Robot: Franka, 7 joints.
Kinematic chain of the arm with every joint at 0, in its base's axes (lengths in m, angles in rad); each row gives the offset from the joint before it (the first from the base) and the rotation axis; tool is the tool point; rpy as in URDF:
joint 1: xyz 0 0 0.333 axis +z
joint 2: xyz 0 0 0 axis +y
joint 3: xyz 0 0 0.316 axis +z
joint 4: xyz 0.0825 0 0 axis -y
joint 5: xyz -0.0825 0 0.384 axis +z
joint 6: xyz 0 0 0 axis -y
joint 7: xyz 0.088 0 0 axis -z
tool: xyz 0 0 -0.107 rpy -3.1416 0 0
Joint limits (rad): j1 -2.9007..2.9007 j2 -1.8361..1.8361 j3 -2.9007..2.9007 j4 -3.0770..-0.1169 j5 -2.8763..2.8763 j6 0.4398..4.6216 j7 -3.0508..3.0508
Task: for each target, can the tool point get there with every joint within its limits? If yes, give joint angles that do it. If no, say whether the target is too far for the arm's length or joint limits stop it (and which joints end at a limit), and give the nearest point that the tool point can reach.
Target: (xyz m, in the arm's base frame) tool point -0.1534 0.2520 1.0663
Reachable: yes | joints 0.0505 -0.0982 2.2894 -0.4933 -1.4155 1.3886 -1.0881
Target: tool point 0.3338 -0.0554 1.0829
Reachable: yes | joints 0.1456 -0.0389 -0.2179 -0.9700 0.2330 3.3442 1.8084
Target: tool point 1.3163 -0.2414 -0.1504
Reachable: no: too far | nearest point 0.7936 -0.1455 0.0415 | short by 0.565 m
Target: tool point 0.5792 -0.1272 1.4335
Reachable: no: too far | nearest point 0.3975 -0.0873 1.0882 | short by 0.392 m
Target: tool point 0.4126 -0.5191 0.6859
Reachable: yes | joints 2.0592 -1.0530 -2.2966 -0.5400 -0.5155 4.0948 -0.1219
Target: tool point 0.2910 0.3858 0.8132
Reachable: yes | joints -0.0985 0.3706 1.3433 -0.8533 0.2484 0.9795 1.1869
